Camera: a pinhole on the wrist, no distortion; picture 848 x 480 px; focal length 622.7 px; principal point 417.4 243.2 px. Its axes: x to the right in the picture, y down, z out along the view. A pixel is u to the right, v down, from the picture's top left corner.
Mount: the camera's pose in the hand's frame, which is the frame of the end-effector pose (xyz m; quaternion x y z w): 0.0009 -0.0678 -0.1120 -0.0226 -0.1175 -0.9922 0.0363
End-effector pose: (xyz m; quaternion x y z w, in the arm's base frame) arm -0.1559 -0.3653 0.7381 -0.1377 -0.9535 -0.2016 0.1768
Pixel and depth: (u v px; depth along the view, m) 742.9 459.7 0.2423
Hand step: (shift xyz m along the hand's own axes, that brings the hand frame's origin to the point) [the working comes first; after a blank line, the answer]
In the camera's frame: 0.1267 0.0842 0.2423

-0.1100 -0.1011 0.1496
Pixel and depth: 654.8 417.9 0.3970
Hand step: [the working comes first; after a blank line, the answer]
In the camera's frame: 0.1514 0.1114 0.3970

-0.1269 -0.0927 0.3075
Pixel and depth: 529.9 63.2 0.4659
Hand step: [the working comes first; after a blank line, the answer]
In the camera's frame: 0.0842 -0.1347 0.4659

-0.0765 0.1666 0.3139
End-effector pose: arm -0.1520 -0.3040 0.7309 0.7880 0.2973 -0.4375 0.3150
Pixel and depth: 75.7 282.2 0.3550
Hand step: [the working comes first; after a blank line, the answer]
In the camera's frame: -0.1948 0.0222 0.3550

0.2096 0.0070 0.2276
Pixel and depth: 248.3 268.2 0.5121
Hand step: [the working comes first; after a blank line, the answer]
In the camera's frame: -0.1391 0.0206 0.5121

0.1596 0.0418 0.3828
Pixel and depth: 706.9 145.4 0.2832
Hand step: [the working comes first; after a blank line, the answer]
In the camera's frame: 0.1317 -0.0445 0.2832

-0.1234 0.0330 0.1598
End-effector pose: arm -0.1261 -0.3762 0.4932 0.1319 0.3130 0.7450 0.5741
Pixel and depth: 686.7 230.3 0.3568
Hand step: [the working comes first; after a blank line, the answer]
In the camera's frame: 0.1543 -0.0074 0.3568

-0.1405 0.0128 0.2411
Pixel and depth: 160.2 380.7 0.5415
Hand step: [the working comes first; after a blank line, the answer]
In the camera's frame: -0.2237 0.1196 0.5415

0.2527 -0.0417 0.4297
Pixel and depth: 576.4 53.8 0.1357
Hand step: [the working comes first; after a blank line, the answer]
In the camera's frame: 0.0346 -0.0413 0.1357

-0.0319 0.0018 0.0121
